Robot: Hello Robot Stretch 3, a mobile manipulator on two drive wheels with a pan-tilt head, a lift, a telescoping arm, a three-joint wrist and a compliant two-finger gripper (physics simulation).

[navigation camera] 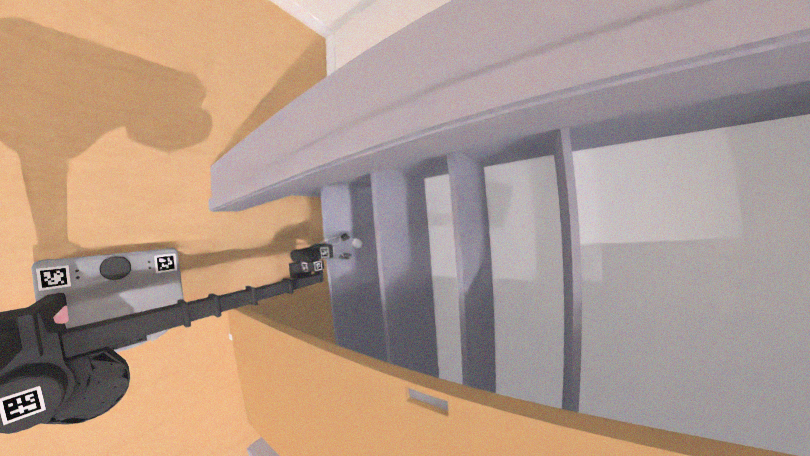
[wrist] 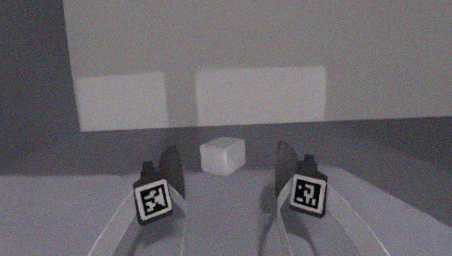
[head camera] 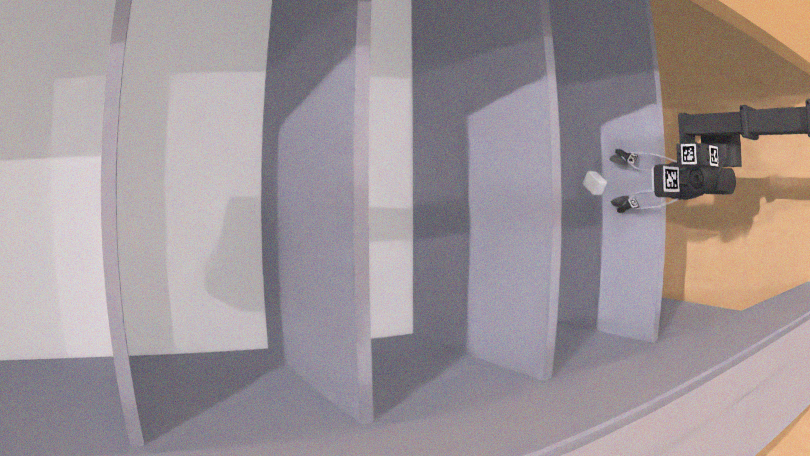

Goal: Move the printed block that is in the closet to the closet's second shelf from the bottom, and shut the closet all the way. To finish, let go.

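Frame: origin at the robot's base, x ahead, y left, z up, level; millimetres.
Where they show: gripper, between the fingertips: (navigation camera: pixel 349 245) (wrist: pixel 228 163) (head camera: pixel 612 180); robot's base, origin of its link: (navigation camera: pixel 116 266).
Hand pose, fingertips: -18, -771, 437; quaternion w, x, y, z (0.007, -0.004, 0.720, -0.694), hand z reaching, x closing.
Each offset is from my fingertips to the centre of the thing, as dx, dy, dz. "pt": to the spot under its first point. Level surfaces: height alone.
The small white printed block @[+5, -66, -16] (head camera: pixel 594 182) (navigation camera: pixel 356 243) (wrist: pixel 223 156) sits on the lowest shelf board @[dz -30] (head camera: pixel 629 271) (navigation camera: pixel 338 199) that shows in the head view, in the closet (head camera: pixel 453 419) (navigation camera: pixel 396 101). My gripper (head camera: pixel 622 180) (navigation camera: pixel 344 246) (wrist: pixel 228 163) is open and empty. Its fingertips are over that board, one to each side of the block's line, with the block a little deeper in, just beyond them. The closet stands open; its wooden door @[pt -325, +422, +358] (navigation camera: pixel 340 390) with a slot handle is swung out. I cannot tell whether another board lies beneath the block's shelf.
Higher shelf boards (head camera: pixel 512 243) (head camera: pixel 317 254) (head camera: pixel 113 226) span the closet above the block. The closet's side wall lies at the bottom of the head view. My extended arm (head camera: pixel 776 121) (navigation camera: pixel 232 300) runs between the open door and the far side panel, over the wooden floor @[dz -437] (navigation camera: pixel 249 226).
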